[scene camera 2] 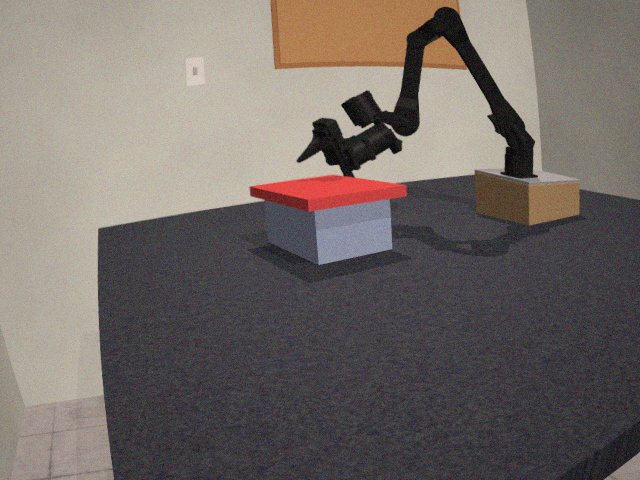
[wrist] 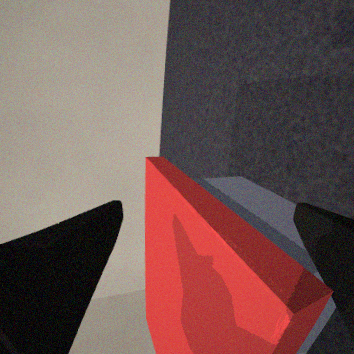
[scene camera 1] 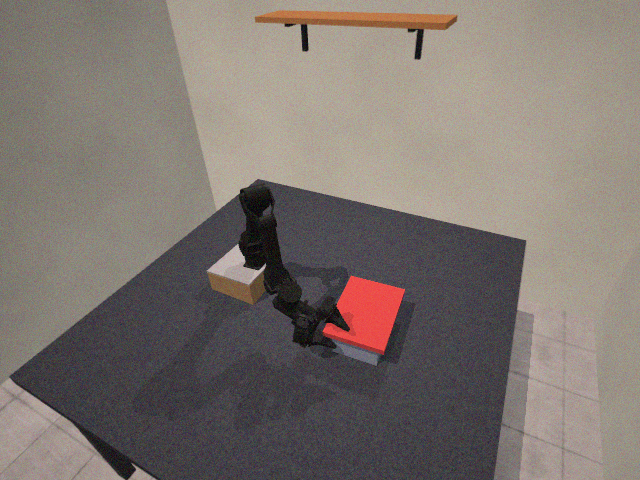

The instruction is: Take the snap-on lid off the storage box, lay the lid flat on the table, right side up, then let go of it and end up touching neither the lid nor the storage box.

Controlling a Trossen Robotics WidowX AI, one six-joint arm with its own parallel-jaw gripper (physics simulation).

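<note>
The red lid (scene camera 1: 372,304) (scene camera 2: 330,188) (wrist: 162,270) sits flat on top of the pale blue-grey storage box (scene camera 1: 364,353) (scene camera 2: 356,237) (wrist: 245,192), its rim overhanging the walls. My gripper (scene camera 1: 342,338) (scene camera 2: 325,168) (wrist: 208,210) is open and empty, at the lid's edge on the arm's side, near a corner. One finger is above the lid's top and casts a shadow on it. The other finger is lower, outside the box; in scene camera 2 its tip is hidden behind the lid. In the wrist view the lid's corner lies between the fingers. Whether the lower finger touches the lid, I cannot tell.
The arm stands on a wooden block (scene camera 1: 232,288) (scene camera 2: 553,201) with a light top. All stands on a dark table (scene camera 1: 439,268) (scene camera 2: 336,361). A wooden shelf (scene camera 1: 356,19) hangs on the wall in scene camera 1, and a brown board (scene camera 2: 361,36) in scene camera 2.
</note>
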